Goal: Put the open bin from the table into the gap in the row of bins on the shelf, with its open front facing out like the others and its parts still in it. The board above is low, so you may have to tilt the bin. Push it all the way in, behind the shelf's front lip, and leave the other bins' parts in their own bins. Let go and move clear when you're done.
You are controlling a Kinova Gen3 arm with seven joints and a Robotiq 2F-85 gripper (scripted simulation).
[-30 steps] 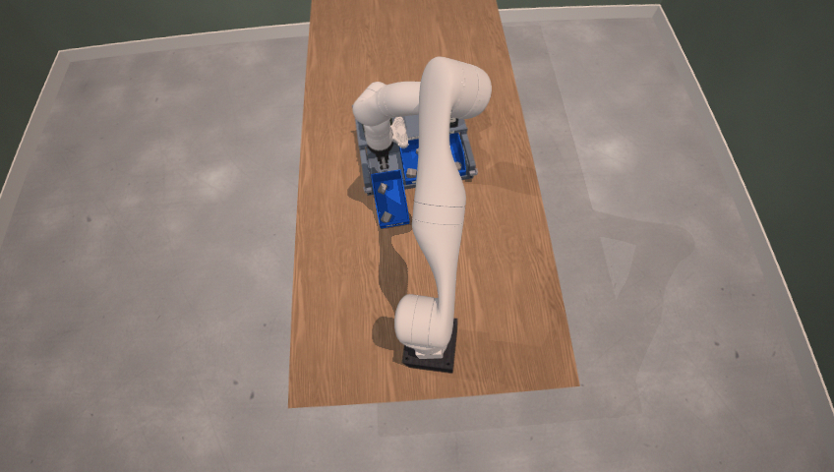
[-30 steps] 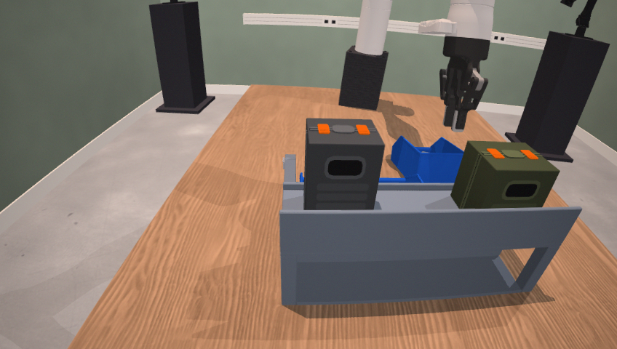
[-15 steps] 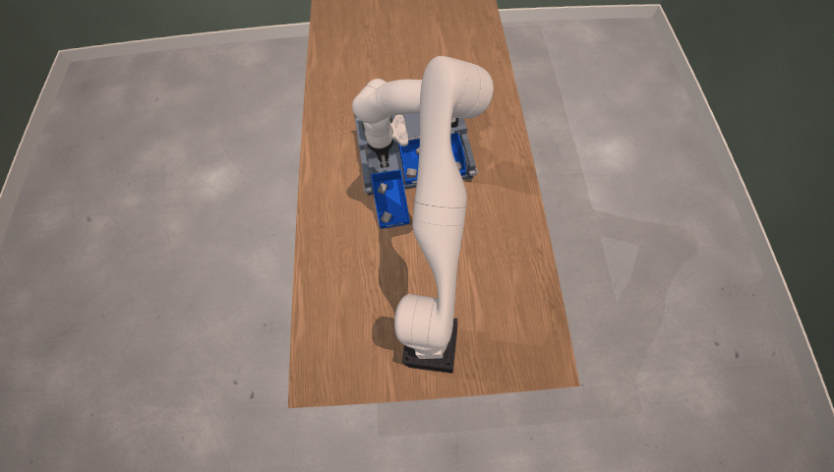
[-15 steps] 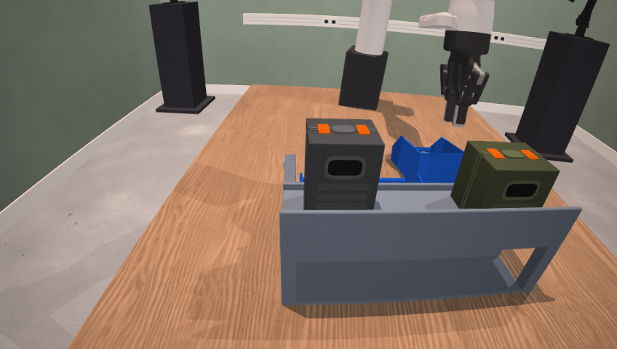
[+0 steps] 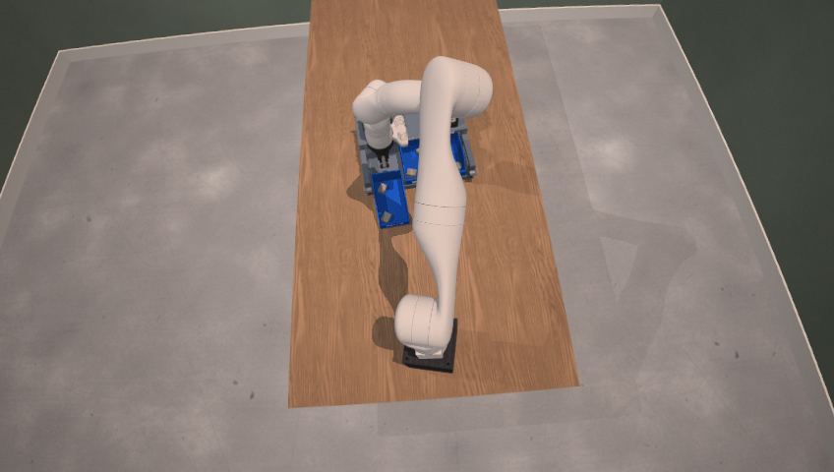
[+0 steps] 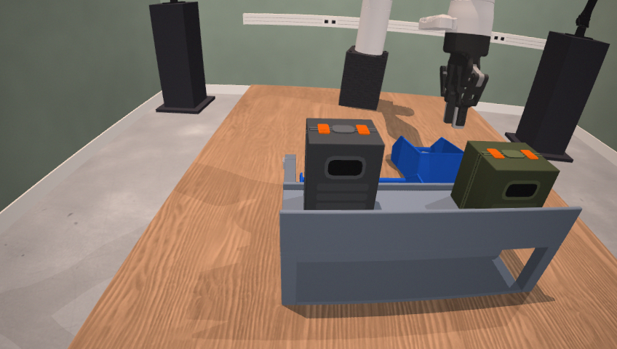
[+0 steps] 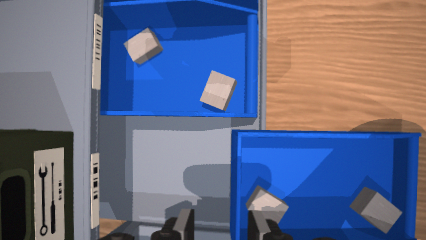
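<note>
Right now the grey part is 3 cm behind my hand, 2 cm to the left of it and 14 cm below it. The rest, counted from my hand: grey shelf (12 cm ahead, 10 cm to the right, 11 cm below).
</note>
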